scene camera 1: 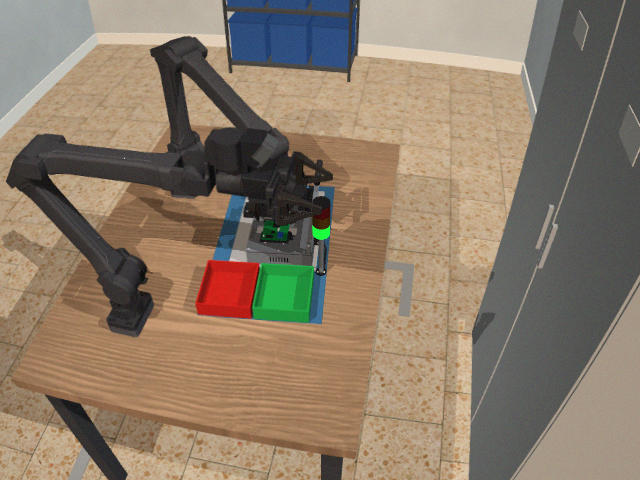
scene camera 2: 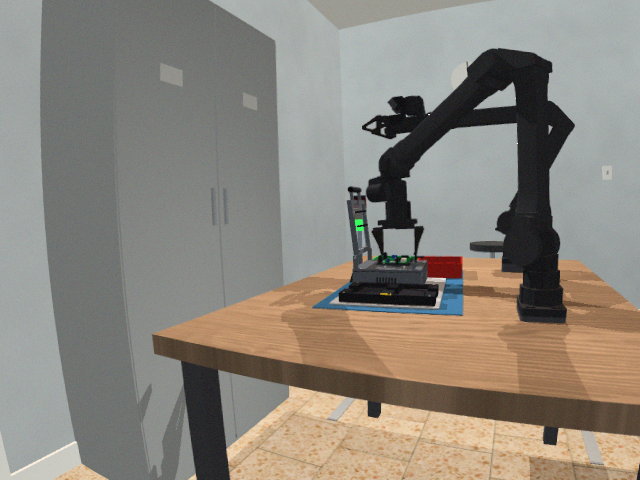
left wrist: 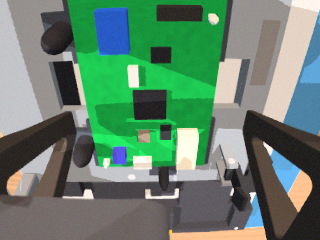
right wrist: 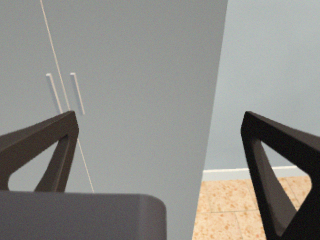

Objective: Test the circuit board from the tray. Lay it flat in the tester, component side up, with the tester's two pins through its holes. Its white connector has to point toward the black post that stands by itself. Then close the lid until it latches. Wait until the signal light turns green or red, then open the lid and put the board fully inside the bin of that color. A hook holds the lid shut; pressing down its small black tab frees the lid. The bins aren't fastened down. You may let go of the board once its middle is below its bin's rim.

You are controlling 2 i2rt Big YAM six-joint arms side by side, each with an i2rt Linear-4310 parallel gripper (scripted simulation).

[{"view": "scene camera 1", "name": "right gripper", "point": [327, 193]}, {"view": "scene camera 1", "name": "red bin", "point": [225, 283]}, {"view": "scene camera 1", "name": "green bin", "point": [287, 290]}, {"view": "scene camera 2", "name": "left gripper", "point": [399, 255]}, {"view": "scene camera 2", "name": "red bin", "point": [437, 266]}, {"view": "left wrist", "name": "left gripper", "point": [159, 120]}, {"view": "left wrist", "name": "green circuit board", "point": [149, 81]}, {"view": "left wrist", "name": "grey tester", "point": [202, 197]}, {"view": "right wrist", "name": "right gripper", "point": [159, 120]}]
